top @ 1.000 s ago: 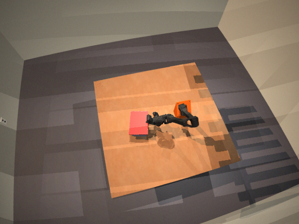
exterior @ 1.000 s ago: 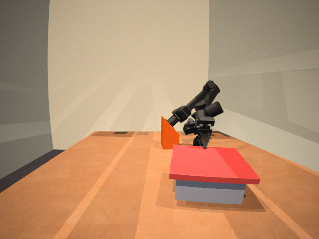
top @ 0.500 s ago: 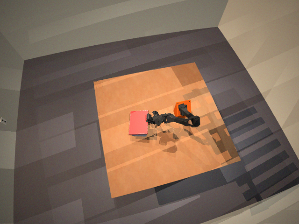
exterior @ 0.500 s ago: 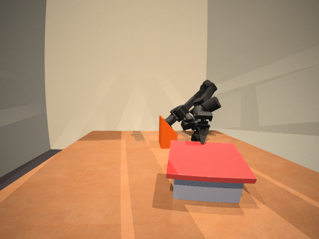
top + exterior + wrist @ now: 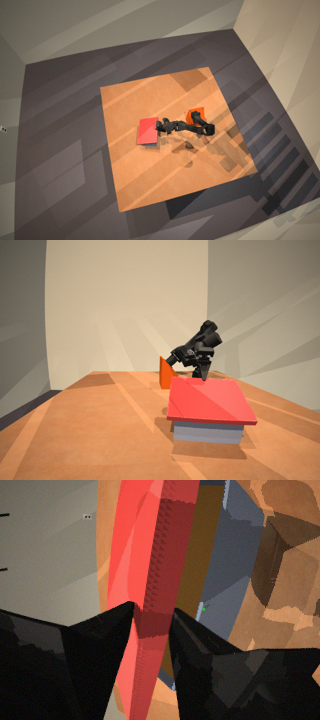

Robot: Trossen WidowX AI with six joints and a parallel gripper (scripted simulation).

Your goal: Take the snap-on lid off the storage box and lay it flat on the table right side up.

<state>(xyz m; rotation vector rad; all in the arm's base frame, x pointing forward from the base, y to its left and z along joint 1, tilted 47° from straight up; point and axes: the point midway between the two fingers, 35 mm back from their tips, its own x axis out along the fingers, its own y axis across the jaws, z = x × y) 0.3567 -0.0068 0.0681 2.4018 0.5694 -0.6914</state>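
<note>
The red lid lies 70 mm ahead of my gripper tip, 20 mm to the right of it and 20 mm below it. Also, from my gripper tip: grey storage box (100 mm below, 60 mm ahead, 20 mm to the right).
</note>
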